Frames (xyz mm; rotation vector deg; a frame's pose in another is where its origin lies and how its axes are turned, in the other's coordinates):
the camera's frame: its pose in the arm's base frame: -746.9 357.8 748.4 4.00 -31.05 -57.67
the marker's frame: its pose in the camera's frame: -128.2 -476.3 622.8 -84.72 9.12 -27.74
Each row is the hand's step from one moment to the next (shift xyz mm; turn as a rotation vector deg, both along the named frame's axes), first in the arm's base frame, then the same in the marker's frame.
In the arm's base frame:
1: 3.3 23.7 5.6 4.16 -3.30 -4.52
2: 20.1 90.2 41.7 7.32 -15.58 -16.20
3: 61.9 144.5 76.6 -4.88 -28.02 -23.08
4: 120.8 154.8 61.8 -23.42 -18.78 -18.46
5: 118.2 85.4 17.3 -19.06 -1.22 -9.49
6: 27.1 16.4 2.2 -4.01 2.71 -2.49
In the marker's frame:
1: -19.6 -10.7 10.3 1.08 6.87 0.47
2: -66.6 -51.9 56.0 7.55 21.75 -5.37
3: -103.8 -74.2 119.6 16.61 24.54 -21.53
4: -121.2 -34.0 162.9 10.61 7.55 -32.75
5: -75.3 22.5 124.1 -2.03 -2.96 -21.02
6: -15.1 7.6 26.9 -3.34 -1.29 -4.10

